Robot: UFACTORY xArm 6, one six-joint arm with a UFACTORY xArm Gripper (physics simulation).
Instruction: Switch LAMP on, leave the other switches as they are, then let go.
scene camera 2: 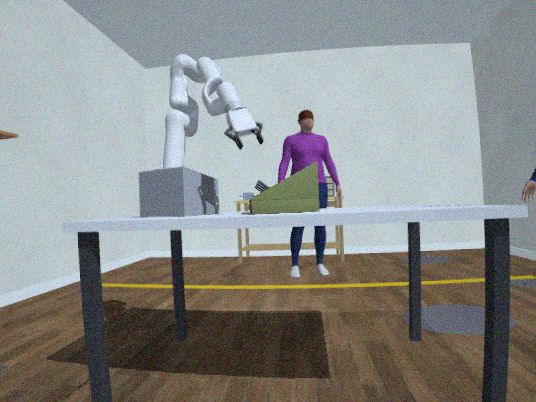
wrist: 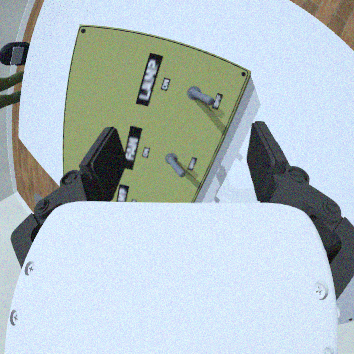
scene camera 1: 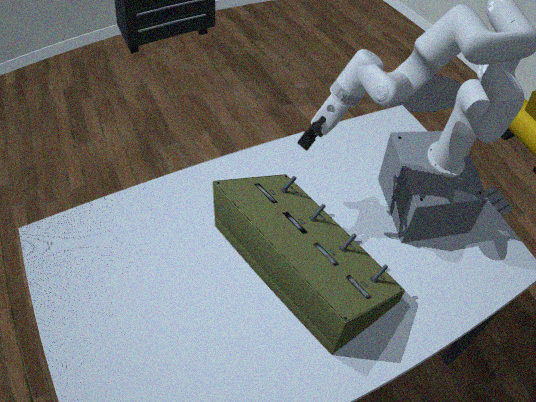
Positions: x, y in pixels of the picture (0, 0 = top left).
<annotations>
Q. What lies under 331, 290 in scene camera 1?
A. A sloped switch panel.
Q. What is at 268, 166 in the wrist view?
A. My gripper.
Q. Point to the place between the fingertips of my gripper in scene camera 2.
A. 252, 145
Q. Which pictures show my gripper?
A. Scene camera 2, the wrist view and scene camera 1: all of them.
</annotations>
